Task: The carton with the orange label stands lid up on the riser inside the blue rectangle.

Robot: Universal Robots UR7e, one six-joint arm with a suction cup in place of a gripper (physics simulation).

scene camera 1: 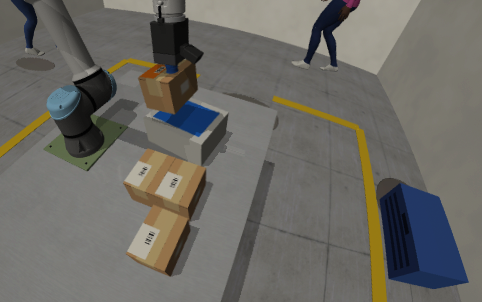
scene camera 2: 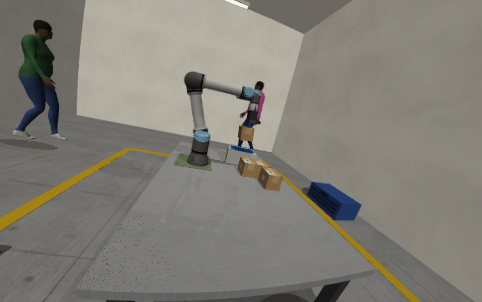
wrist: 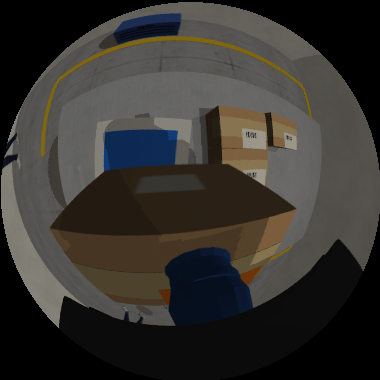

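Seen in the pictures: end effector, tool point: [scene camera 1: 173, 75] [wrist: 198, 247]; arm's base, origin of the base link: [scene camera 1: 86, 143] [scene camera 2: 197, 162].
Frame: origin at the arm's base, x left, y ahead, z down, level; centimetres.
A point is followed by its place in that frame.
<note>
My suction gripper [scene camera 1: 171, 68] @[x 10.0, y 37.6, z -31.6 cm] [wrist: 207, 280] is on the lid of the carton with the orange label [scene camera 1: 170, 95] @[x 4.0, y 39.4, z -29.0 cm] [scene camera 2: 246, 134] @[x 4.7, y 33.9, z -27.1 cm] [wrist: 170, 215] @[x 11.1, y 40.2, z -31.9 cm]. The carton hangs upright, lid up, with a gap below it in the scene camera 2 view. Its orange label [scene camera 1: 154, 72] @[x 8.6, y 32.4, z -32.2 cm] shows beside the cup. The pale riser [scene camera 1: 167, 139] @[x 8.2, y 34.1, z -6.0 cm] [scene camera 2: 232, 155] @[x 9.4, y 28.1, z -6.8 cm] [wrist: 100, 150] @[x 24.3, y 45.8, z -11.4 cm] stands below the carton on the table. The blue rectangle [scene camera 1: 197, 120] @[x 15.8, y 42.9, z -11.5 cm] [scene camera 2: 242, 149] @[x 17.7, y 38.7, z -11.5 cm] [wrist: 140, 147] @[x 15.5, y 44.1, z -11.5 cm] is on the riser's top. The carton hides part of the rectangle in the scene camera 1 and wrist views.
Two touching cartons with white labels [scene camera 1: 145, 175] @[x -10.3, y 35.9, z -9.7 cm] [scene camera 1: 187, 185] @[x -9.4, y 48.9, z -9.7 cm] stand beside the riser. A third carton [scene camera 1: 162, 237] @[x -25.6, y 48.1, z -9.7 cm] [scene camera 2: 270, 178] @[x -32.4, y 42.7, z -7.5 cm] [wrist: 283, 131] @[x -24.0, y 46.9, z -9.8 cm] stands near them. A blue cabinet [scene camera 1: 425, 235] [scene camera 2: 335, 201] [wrist: 150, 27] is on the floor. People stand beyond the table.
</note>
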